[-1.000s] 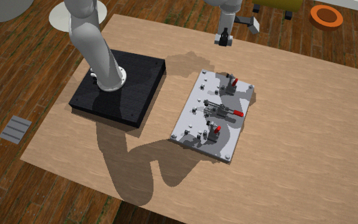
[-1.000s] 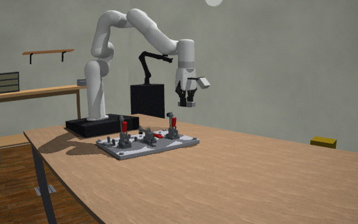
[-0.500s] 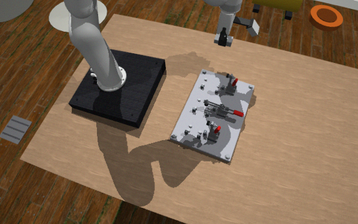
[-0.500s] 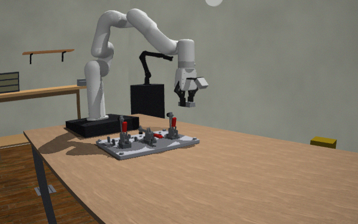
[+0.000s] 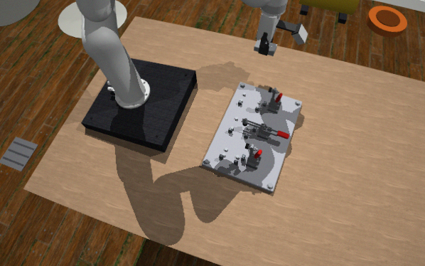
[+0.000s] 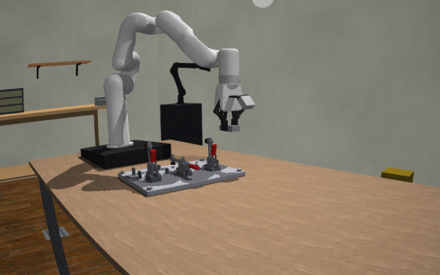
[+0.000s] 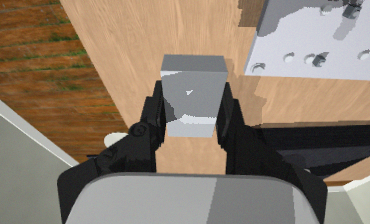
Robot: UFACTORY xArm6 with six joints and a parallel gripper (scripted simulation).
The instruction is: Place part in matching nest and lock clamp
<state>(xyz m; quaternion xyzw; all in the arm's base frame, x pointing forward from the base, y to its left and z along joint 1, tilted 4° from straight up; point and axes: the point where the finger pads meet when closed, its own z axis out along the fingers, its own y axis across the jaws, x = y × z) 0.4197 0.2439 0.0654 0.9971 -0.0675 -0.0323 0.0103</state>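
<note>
Now: the clamp 380 mm to the right of my hand, 70 mm below it and 40 mm ahead of it. Round my hand: fixture plate (260 mm to the right, 130 mm below, 30 mm ahead); then grey block (10 mm below).
</note>
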